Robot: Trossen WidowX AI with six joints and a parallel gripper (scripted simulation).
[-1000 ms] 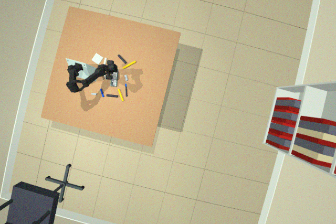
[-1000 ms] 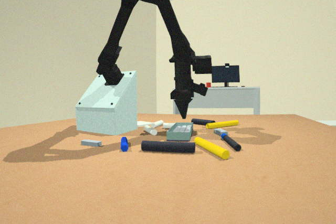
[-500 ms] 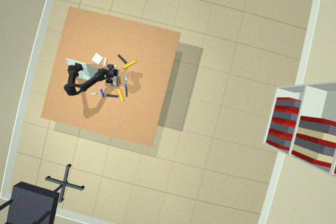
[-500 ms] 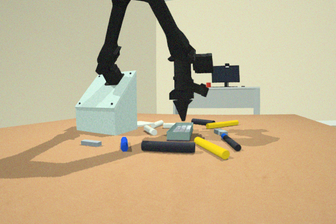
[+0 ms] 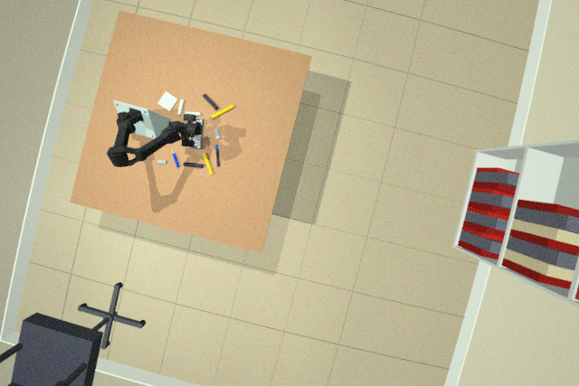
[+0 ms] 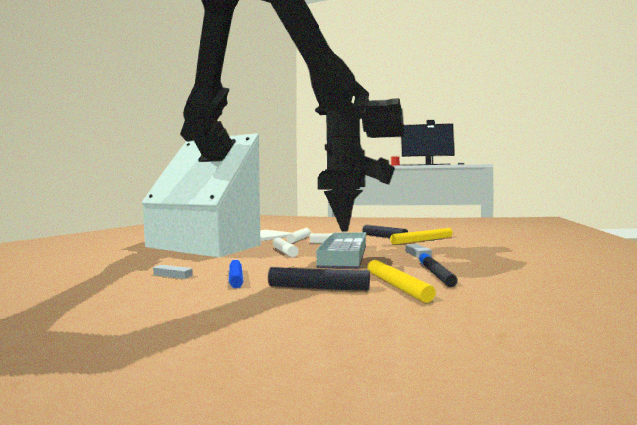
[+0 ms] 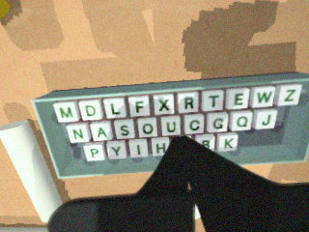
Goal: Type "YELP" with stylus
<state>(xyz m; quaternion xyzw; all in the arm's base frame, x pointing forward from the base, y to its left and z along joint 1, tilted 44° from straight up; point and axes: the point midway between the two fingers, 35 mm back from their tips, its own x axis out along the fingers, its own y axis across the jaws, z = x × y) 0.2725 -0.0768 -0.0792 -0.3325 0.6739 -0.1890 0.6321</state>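
My gripper tip is now 100 mm past the blue stylus, 170 mm to the left of it and 30 mm above it. From my gripper tip the other things lie so: grey block: 170 mm behind, 240 mm to the right, 40 mm below; then blue-banded marker: 150 mm ahead, 70 mm to the right, 30 mm below; then yellow rod: 120 mm ahead, 180 mm to the left, 30 mm below.
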